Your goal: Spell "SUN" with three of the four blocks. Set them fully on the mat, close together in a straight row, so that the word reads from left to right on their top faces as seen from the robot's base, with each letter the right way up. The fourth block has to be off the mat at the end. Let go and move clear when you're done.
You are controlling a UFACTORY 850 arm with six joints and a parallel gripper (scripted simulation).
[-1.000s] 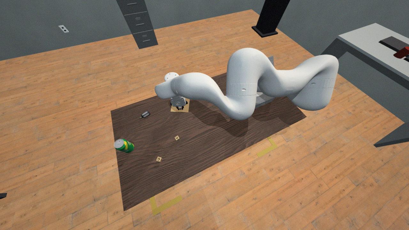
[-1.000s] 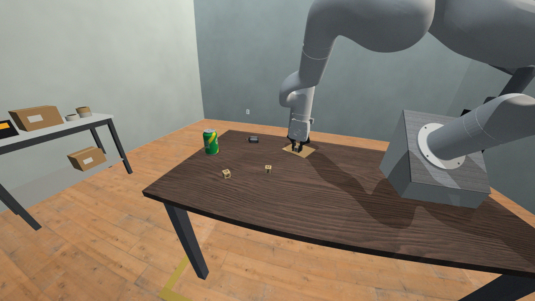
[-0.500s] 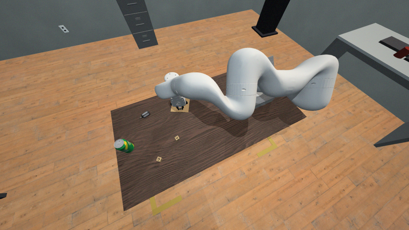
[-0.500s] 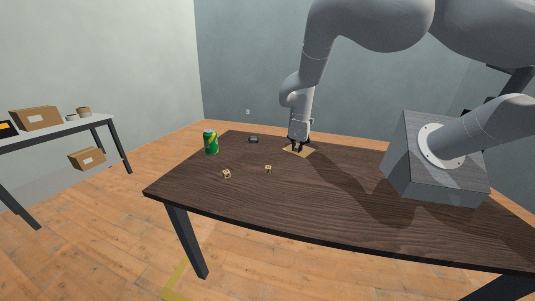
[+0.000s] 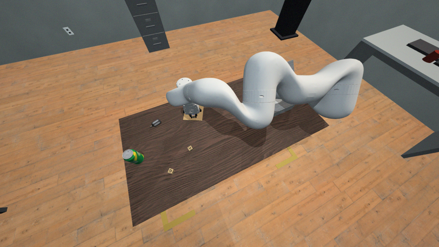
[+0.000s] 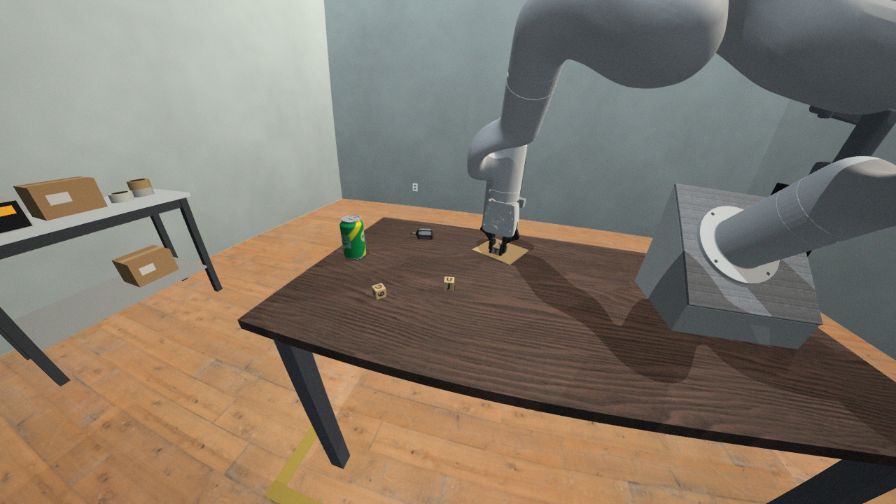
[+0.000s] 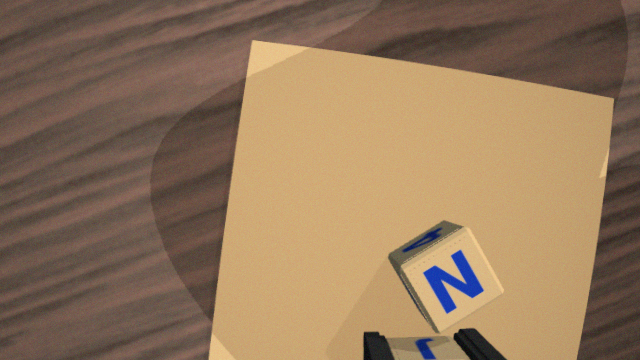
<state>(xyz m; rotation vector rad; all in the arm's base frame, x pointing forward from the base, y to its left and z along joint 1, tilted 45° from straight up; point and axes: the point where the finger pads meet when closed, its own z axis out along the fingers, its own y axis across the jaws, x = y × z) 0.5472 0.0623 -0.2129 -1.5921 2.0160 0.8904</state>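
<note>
My gripper is now 10 mm above the s block. Round my hand: tan mat 40 mm to the right, 30 mm below, 10 mm behind; then n block 30 mm to the right, 20 mm behind, 10 mm below; then u block 230 mm to the left, 90 mm ahead, 20 mm below.
</note>
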